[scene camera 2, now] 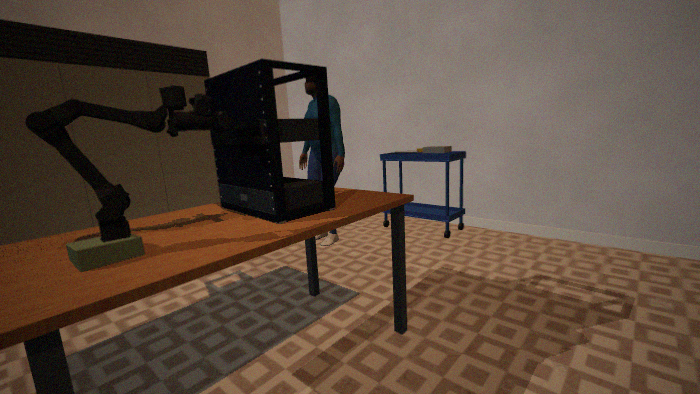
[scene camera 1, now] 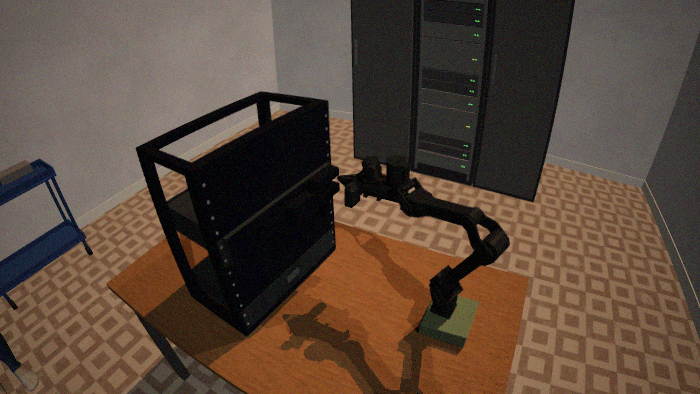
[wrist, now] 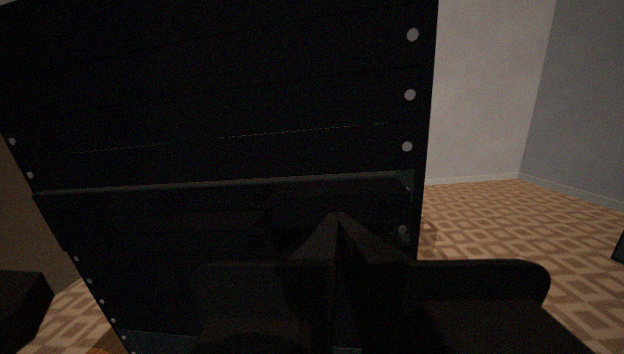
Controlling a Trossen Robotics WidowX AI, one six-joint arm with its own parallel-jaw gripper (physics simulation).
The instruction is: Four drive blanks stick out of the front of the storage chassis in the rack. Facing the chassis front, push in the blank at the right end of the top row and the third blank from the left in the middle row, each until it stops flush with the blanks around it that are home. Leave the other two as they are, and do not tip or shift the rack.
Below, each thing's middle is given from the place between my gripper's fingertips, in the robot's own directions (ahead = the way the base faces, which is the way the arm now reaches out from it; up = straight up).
My gripper is now 20 cm short of the black rack (scene camera 1: pixel 262 206), 17 cm to the right of it and 9 cm above it.
